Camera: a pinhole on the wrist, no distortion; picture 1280 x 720 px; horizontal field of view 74.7 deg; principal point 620.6 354.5 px. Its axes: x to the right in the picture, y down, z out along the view. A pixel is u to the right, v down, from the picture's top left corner.
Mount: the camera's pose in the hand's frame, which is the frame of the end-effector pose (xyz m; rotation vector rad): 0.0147 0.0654 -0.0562 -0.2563 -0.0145 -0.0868
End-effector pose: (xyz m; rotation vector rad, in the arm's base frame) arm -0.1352 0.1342 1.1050 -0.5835 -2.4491 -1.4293
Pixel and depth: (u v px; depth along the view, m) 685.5 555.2 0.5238
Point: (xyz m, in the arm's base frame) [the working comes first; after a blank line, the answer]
In the camera's frame: 0.0405 0.1254 0.5238

-0.0528 0.6530 1.1695
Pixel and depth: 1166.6 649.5 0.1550
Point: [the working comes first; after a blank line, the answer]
In the camera's frame: 0.1009 0.0545 0.1550

-0.1745 0.2973 1.2278
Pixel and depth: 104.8 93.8 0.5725
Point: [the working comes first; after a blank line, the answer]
In the camera's frame: -0.3521 -0.1780 0.5725

0.2052 0.5535 0.7546
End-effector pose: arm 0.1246 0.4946 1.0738 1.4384 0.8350 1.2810
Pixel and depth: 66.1 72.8 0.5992
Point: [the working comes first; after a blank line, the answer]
In the camera's frame: -0.3962 -0.2013 0.5992

0.5859 -0.0227 1.0455
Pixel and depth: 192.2 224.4 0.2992
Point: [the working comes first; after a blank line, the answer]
In the camera's frame: -0.1528 -0.0464 0.2992

0.3174 0.2772 1.1513
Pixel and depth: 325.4 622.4 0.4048
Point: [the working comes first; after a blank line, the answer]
In the camera's frame: -0.1425 0.1293 0.4048

0.3561 0.2359 1.3486
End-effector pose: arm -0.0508 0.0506 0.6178 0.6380 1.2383 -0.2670
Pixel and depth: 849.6 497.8 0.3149
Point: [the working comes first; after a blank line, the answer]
In the camera's frame: 0.0860 0.0538 0.3149

0.2689 0.0792 0.6216
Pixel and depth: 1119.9 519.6 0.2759
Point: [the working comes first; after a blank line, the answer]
In the camera's frame: 0.1643 0.0543 0.2759

0.2576 0.0988 0.5372
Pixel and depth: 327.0 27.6 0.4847
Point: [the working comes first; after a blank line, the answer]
In the camera's frame: -0.1697 -0.1889 0.4847

0.2649 -0.2246 0.8683
